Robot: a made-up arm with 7 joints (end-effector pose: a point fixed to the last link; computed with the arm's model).
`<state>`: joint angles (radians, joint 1 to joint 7).
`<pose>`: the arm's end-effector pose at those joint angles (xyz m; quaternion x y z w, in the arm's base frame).
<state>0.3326 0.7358 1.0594 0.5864 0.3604 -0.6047 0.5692</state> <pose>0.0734 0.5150 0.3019 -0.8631 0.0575 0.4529 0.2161</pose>
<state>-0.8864 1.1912 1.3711 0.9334 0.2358 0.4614 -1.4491</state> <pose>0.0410 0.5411 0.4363 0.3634 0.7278 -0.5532 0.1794</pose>
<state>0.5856 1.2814 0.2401 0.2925 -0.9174 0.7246 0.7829</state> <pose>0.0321 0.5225 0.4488 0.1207 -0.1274 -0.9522 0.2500</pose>
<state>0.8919 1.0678 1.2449 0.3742 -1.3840 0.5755 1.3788</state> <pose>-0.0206 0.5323 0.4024 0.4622 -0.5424 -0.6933 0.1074</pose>
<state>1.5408 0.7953 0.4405 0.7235 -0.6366 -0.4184 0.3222</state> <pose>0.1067 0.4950 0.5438 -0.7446 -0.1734 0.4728 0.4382</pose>
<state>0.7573 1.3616 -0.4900 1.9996 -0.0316 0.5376 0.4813</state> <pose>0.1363 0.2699 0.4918 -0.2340 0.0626 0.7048 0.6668</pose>
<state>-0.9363 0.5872 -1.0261 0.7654 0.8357 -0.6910 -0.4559</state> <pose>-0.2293 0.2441 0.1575 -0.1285 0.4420 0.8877 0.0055</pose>
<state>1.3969 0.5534 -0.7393 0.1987 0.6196 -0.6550 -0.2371</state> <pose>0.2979 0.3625 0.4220 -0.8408 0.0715 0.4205 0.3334</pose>
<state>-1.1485 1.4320 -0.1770 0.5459 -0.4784 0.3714 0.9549</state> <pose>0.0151 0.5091 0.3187 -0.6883 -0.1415 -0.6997 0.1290</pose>
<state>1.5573 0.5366 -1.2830 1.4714 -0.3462 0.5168 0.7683</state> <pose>0.1907 0.1545 0.5116 -0.0795 0.0317 0.6062 0.7907</pose>
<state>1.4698 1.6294 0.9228 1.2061 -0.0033 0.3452 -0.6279</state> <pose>-0.2035 0.4279 0.5590 0.8149 0.5246 0.0431 0.2425</pose>
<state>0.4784 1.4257 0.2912 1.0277 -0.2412 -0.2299 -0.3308</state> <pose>0.1114 0.4762 0.5486 -0.5309 -0.4149 0.6021 0.4283</pose>
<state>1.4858 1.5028 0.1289 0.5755 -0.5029 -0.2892 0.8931</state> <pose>-0.0698 0.5238 0.5466 -0.5128 -0.0580 0.7829 0.3475</pose>
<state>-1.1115 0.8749 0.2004 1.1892 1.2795 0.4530 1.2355</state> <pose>-0.0420 0.3914 0.2183 0.2788 -0.8317 -0.4160 0.2398</pose>
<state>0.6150 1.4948 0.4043 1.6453 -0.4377 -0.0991 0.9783</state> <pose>0.0412 0.3467 0.6267 -0.1500 -0.2150 0.7441 0.6145</pose>
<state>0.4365 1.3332 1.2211 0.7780 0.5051 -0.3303 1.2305</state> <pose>-0.0297 0.5310 0.5162 -0.7022 0.0178 0.4020 0.5874</pose>
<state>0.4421 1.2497 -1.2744 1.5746 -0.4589 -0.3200 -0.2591</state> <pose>0.1499 0.2845 0.2551 -0.0752 0.2060 0.4541 0.8635</pose>
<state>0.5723 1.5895 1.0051 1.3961 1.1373 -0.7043 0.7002</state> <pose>-0.0327 0.3730 0.6616 -0.5780 -0.2742 -0.0534 0.7667</pose>
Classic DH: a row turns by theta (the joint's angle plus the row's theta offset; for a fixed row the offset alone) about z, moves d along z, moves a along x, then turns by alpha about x. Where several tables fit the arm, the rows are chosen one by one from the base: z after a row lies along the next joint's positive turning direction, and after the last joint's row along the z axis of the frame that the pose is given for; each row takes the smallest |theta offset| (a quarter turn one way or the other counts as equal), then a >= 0, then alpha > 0; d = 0 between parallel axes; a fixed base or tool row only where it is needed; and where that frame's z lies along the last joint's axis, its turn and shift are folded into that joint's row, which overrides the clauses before.
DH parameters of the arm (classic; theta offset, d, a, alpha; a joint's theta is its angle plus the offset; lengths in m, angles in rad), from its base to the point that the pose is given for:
base (fixed): 0 0.425 -0.029 1.5708
joint 1: 1.5708 -0.206 0.004 1.5708
joint 2: -1.5708 0.003 0.011 -1.5708
joint 3: -1.5708 -0.147 0.009 1.5708
joint 4: 0 -0.018 0.029 -1.5708
joint 5: 0 -0.191 -0.007 -1.5708
joint 6: 1.5708 0.01 0.024 -1.5708
joint 7: -0.4762 0.0316 -0.0198 1.316
tool (fixed): 1.6713 -0.0104 0 0

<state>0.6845 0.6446 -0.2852 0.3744 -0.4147 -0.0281 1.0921</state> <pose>0.1944 0.4271 0.2992 -0.0029 0.5694 0.7480 0.3411</pose>
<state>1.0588 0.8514 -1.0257 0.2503 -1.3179 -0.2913 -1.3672</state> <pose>0.2471 0.4592 0.3617 -0.1776 -0.4406 0.3860 0.7908</pose>
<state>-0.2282 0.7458 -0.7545 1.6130 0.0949 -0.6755 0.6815</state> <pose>0.1018 0.2071 0.2078 -0.1153 0.6968 0.2054 0.6775</pose>
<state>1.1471 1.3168 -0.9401 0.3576 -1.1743 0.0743 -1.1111</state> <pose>0.1185 0.5403 0.4654 0.0396 -0.6486 0.5490 0.5256</pose>
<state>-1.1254 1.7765 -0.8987 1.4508 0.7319 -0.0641 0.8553</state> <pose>-0.0679 0.4056 0.2638 -0.4898 -0.6805 -0.5440 0.0321</pose>
